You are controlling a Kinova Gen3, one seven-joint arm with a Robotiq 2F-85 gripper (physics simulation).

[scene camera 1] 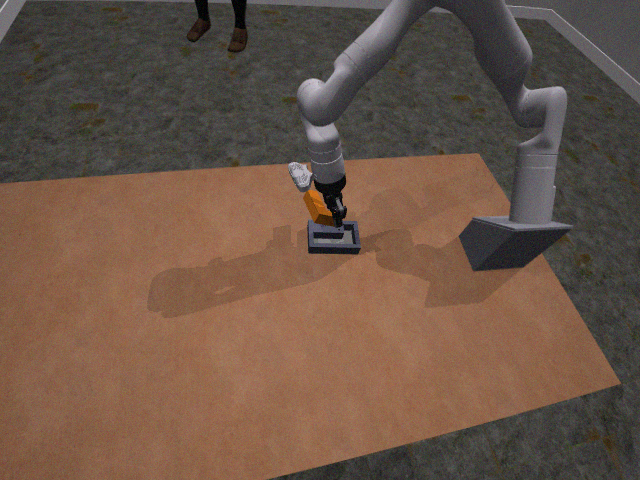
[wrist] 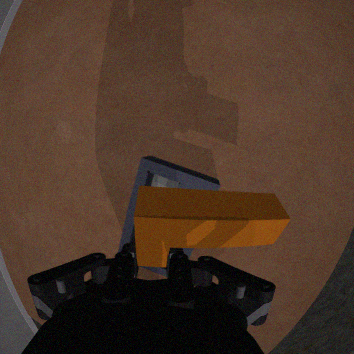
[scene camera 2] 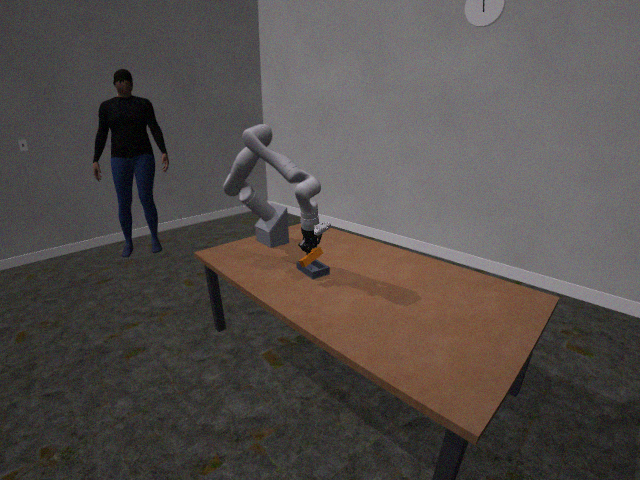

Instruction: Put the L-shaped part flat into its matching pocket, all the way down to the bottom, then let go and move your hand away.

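Where they show: gripper, fingertip midpoint: (scene camera 1: 336,222) (wrist: 152,248); arm's base, origin of the base link: (scene camera 1: 528,221) (scene camera 2: 269,215).
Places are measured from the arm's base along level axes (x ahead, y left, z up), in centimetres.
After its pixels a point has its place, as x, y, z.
The orange L-shaped part (scene camera 1: 317,208) @(54.5, -12.0, -2.9) (scene camera 2: 311,256) @(55.5, -15.5, -4.6) (wrist: 210,205) @(55.5, -14.1, -4.6) is tilted, not flat. In the first scene view its long arm slopes up to the left, and its lower end is over the back rim of the dark blue-grey pocket block (scene camera 1: 333,249) @(50.1, -5.4, -13.0) (scene camera 2: 318,273) @(55.9, -12.3, -13.4) (wrist: 195,181) @(55.3, -12.7, -12.0). My gripper (scene camera 1: 338,224) @(49.1, -10.1, -7.4) (scene camera 2: 307,251) @(49.1, -10.1, -7.4) (wrist: 152,248) @(49.1, -10.1, -7.4) is shut on the part's short leg, above the block. In the wrist view the long arm reaches right, past the block, and the block lies turned under it. The light pocket floor partly shows; whether part and rim touch is unclear.
The block stands on the brown table (scene camera 1: 289,361) @(66.0, 21.2, -15.5) (scene camera 2: 413,335) @(108.2, -18.3, -15.5). The arm's grey base (scene camera 1: 511,245) @(7.0, 5.5, -2.0) (scene camera 2: 272,229) @(9.9, -4.9, -5.3) stands at the right in the first scene view. A person (scene camera 2: 131,129) stands on the floor behind the table.
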